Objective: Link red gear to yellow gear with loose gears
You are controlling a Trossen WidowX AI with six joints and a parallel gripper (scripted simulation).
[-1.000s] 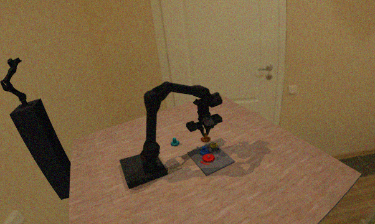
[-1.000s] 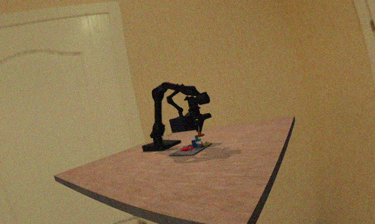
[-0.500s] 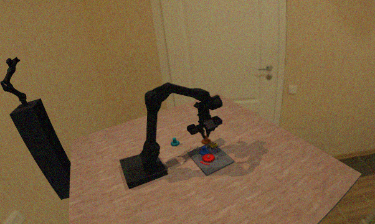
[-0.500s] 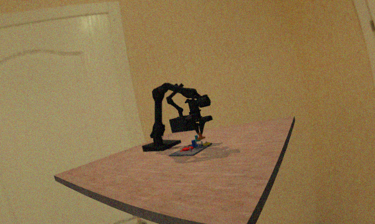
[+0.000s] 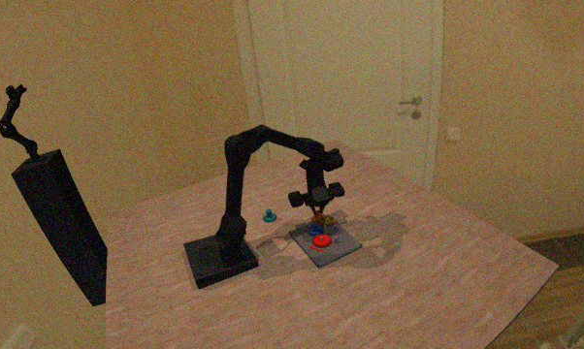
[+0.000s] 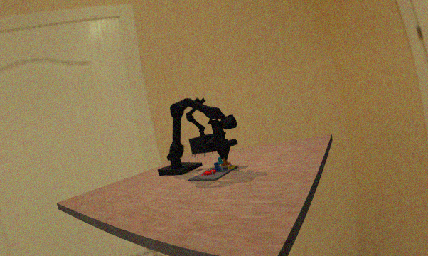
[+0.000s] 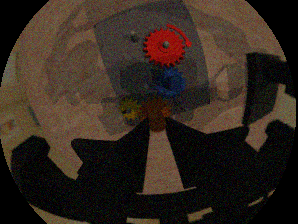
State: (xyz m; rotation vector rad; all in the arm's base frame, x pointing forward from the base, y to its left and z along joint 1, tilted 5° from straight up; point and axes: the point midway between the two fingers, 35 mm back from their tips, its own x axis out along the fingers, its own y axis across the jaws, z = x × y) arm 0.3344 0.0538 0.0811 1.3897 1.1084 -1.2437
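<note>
The yellow gear is 4 cm ahead of my gripper tip, 3 cm below it and 1 cm to the right of it. Also, from my gripper tip: orange gear (1 cm below); then red gear (10 cm to the right, 4 cm behind, 3 cm below); then blue gear (4 cm to the right, 3 cm below, 3 cm behind).
</note>
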